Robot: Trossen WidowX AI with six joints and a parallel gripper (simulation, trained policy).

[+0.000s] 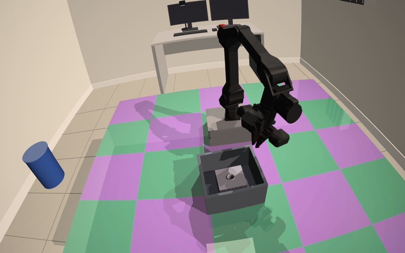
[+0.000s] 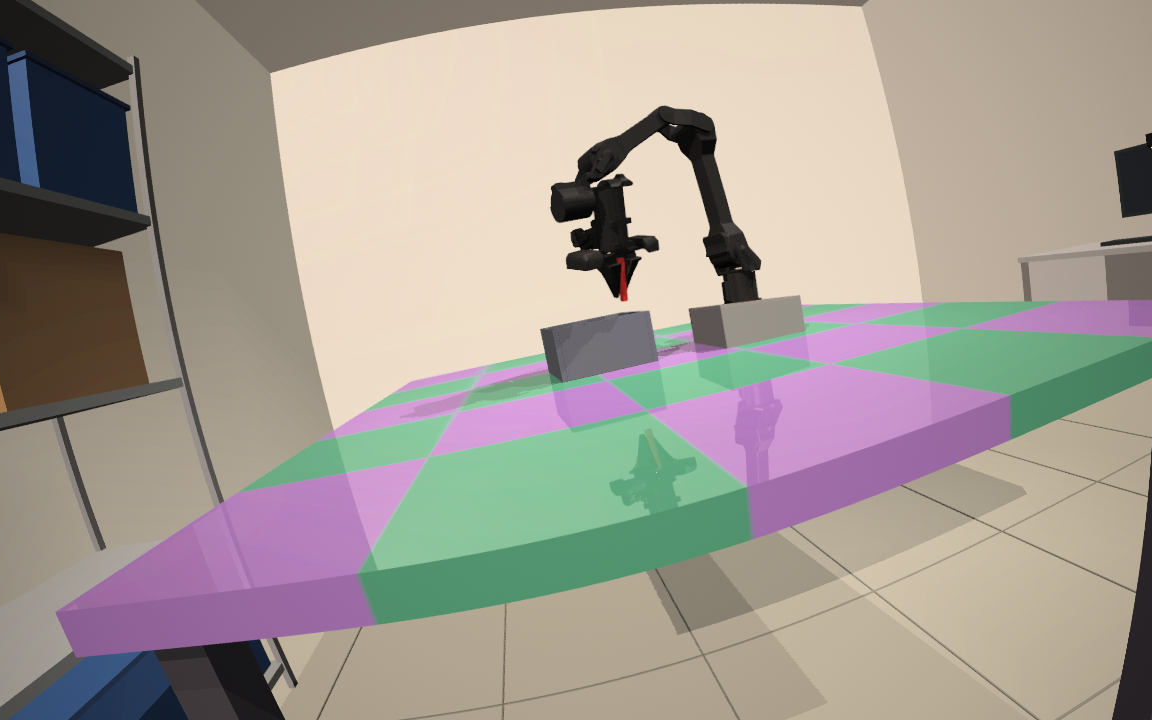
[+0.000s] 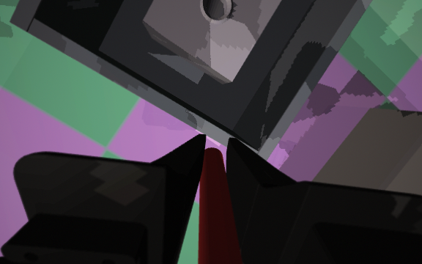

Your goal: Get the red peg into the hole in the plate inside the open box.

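The light grey plate lies 90 mm below my gripper tip, 80 mm to the right of it and 60 mm ahead of it. From my gripper tip the other things lie so: red peg 30 mm above, 20 mm to the left, 10 mm behind; then grey box 110 mm below, 80 mm to the right, 60 mm ahead.
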